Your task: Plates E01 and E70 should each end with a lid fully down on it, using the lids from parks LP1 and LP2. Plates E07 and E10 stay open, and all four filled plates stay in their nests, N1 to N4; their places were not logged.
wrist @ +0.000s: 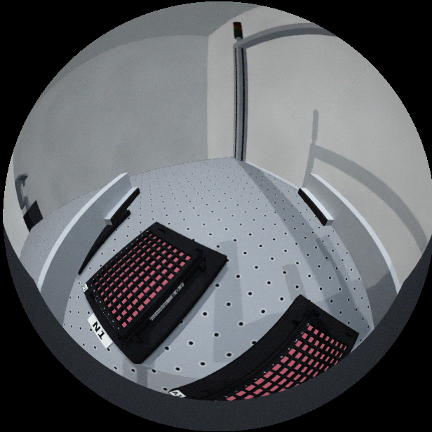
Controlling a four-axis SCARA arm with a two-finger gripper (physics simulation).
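Note:
My gripper (218,176) is open, with nothing between its two widely spread fingers. A filled plate (145,275) with pink wells sits in black nest N1 (214,262), below and left of the middle of the wrist view. Its side label, beside a barcode, seems to read E07. No lid shows on it. A second plate (300,357) with pink wells sits in another black nest (260,350) at the lower right, cut off by the view's edge. Its wells show uncovered; its name and nest label do not show. The lids and parks LP1 and LP2 cannot be made out.
A dark flat fixture (100,243) shows partly behind the left finger. The grey table (200,195) has a grid of holes. A post (240,105) with a signal light (237,30) stands at the back corner. A dark object (33,215) stands at the far left.

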